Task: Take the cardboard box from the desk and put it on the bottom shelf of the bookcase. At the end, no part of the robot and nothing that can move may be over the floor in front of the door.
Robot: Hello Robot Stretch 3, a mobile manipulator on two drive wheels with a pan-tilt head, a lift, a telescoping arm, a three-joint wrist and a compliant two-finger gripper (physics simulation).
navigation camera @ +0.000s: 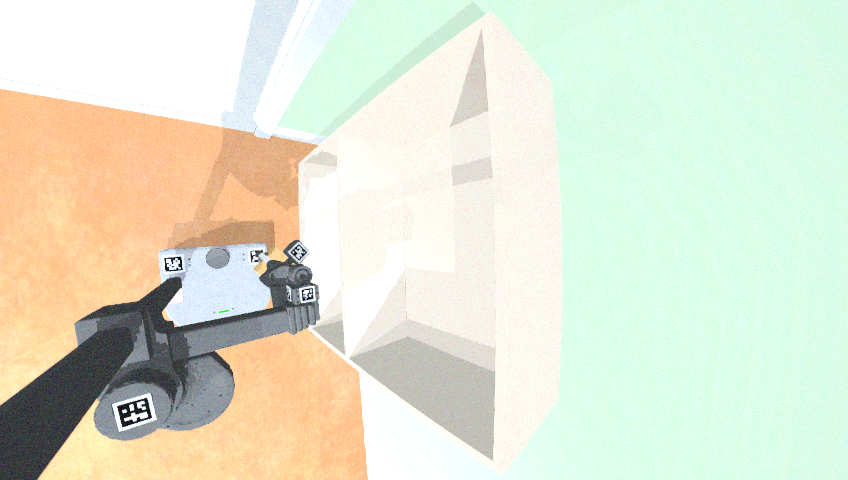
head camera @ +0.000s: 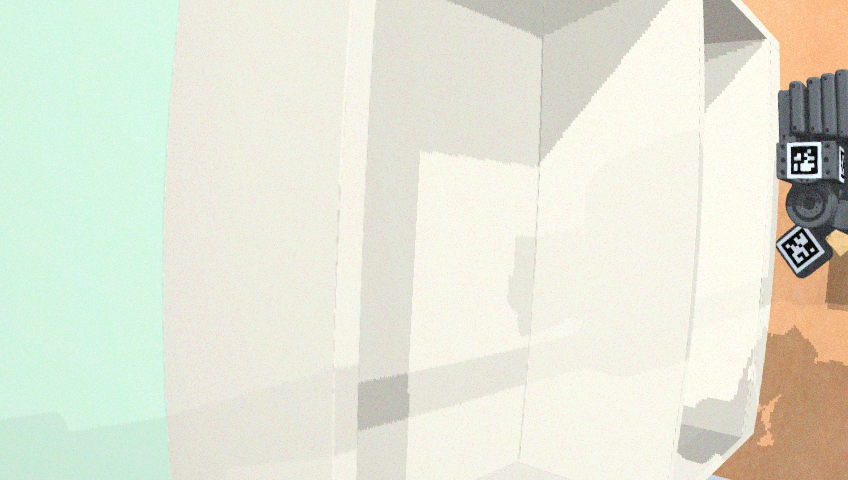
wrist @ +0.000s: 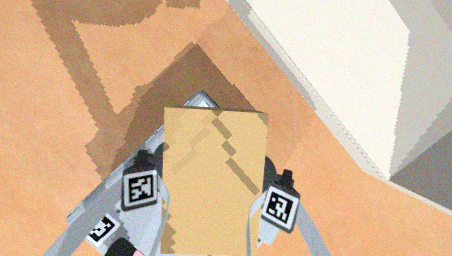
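Where they show: gripper, fingertip midpoint: (wrist: 215, 164); robot's base, link origin: (navigation camera: 217, 257).
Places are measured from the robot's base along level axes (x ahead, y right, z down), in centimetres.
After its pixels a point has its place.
Note:
The tan cardboard box (head camera: 837, 242) {x 1.5, y 16.0, z -41.3 cm} (navigation camera: 277, 258) {x -0.1, y 15.7, z -41.3 cm} (wrist: 215, 200) {x -2.7, y 13.8, z -41.3 cm} is held between the two fingertips of my gripper (wrist: 215, 164) {x -2.2, y 14.3, z -36.4 cm}. In the navigation camera it shows partly, behind the wrist, beside the front right corner of my base. The white bookcase (head camera: 255, 237) {x 1.6, y 43.7, z -106.0 cm} (navigation camera: 526, 237) {x 3.6, y 41.6, z -106.0 cm} (wrist: 314, 102) {x -14.2, y 33.5, z -4.4 cm} stands against the green wall, close to my wrist. Its open front faces my arm, and its bottom compartment shows nearest the floor, with no box in it. The desk does not show in these views. In the head camera my fingers are cut off at the right edge.
My base (navigation camera: 217, 297) {x -13.6, y -1.4, z -15.9 cm} (wrist: 85, 206) {x 3.5, y -11.9, z -15.8 cm} stands on the orange floor (navigation camera: 77, 208) {x 20.4, y -40.4, z -0.1 cm}, left of the bookcase in the navigation camera. My retracted arm (navigation camera: 238, 333) {x -10.6, y 1.8, z -72.3 cm} lies across its lower side. A white surface, apparently the door (navigation camera: 119, 47) {x 55.3, y -20.1, z -40.7 cm}, and a white frame (navigation camera: 285, 65) {x 53.1, y 16.4, z -55.5 cm} stand at the upper left.

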